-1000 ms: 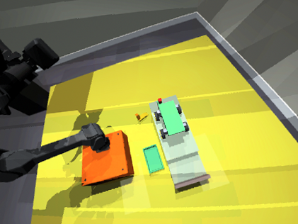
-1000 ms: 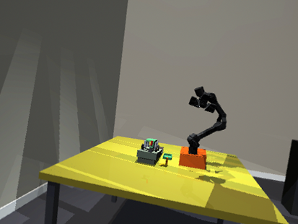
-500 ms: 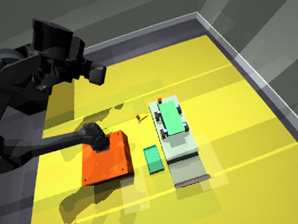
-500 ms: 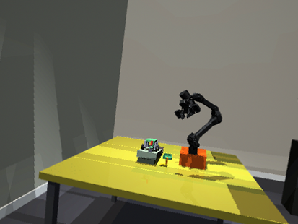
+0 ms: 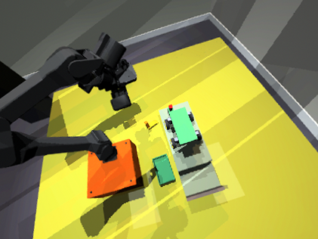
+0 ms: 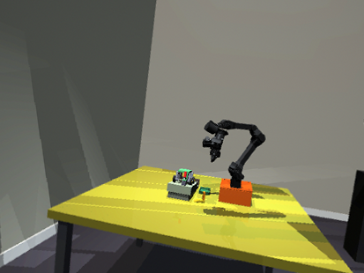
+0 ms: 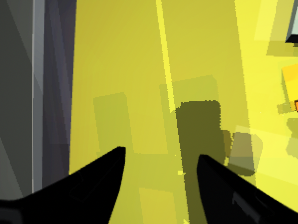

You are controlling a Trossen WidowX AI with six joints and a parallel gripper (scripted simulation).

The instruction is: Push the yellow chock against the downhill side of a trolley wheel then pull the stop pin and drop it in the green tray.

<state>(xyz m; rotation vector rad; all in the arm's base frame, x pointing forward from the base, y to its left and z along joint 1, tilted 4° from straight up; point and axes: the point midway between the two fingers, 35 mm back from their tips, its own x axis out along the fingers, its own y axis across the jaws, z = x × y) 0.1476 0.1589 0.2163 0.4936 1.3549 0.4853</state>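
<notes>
The yellow chock lies 4 cm ahead of my gripper tip, 6 cm to the right of it and 25 cm below it. The rest, counted from my gripper tip: trolley (18 cm ahead, 18 cm to the right, 16 cm below); then green tray (4 cm ahead, 30 cm to the right, 28 cm below); then red-headed stop pin (16 cm ahead, 8 cm to the right, 14 cm below).
</notes>
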